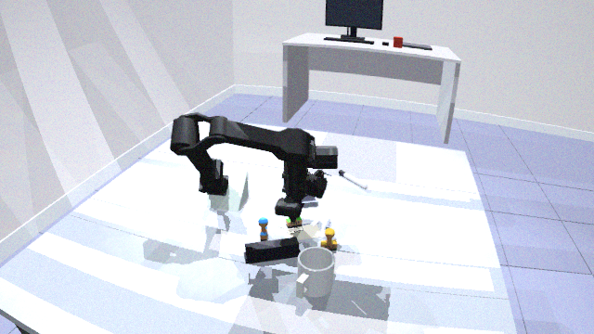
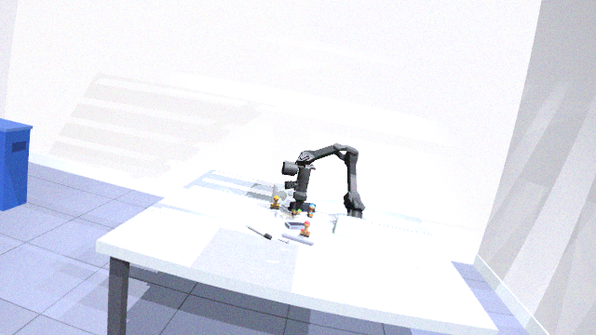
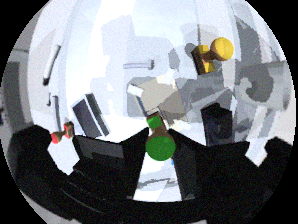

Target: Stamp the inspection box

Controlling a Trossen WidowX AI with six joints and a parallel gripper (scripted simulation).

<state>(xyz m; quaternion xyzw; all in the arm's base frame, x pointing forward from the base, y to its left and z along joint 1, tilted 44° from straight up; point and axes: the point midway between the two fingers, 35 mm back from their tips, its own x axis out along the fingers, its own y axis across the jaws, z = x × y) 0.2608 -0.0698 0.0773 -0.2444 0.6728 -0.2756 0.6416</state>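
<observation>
My gripper tip is now 40 mm above the white card, 20 mm short of it and 10 mm to the left of it. Round my gripper tip: yellow-knobbed stamp (100 mm ahead, 70 mm to the right, 20 mm below); blue-knobbed stamp (70 mm behind, 50 mm to the right, 20 mm below); green-knobbed PASS stamp (right at my gripper tip).
</observation>
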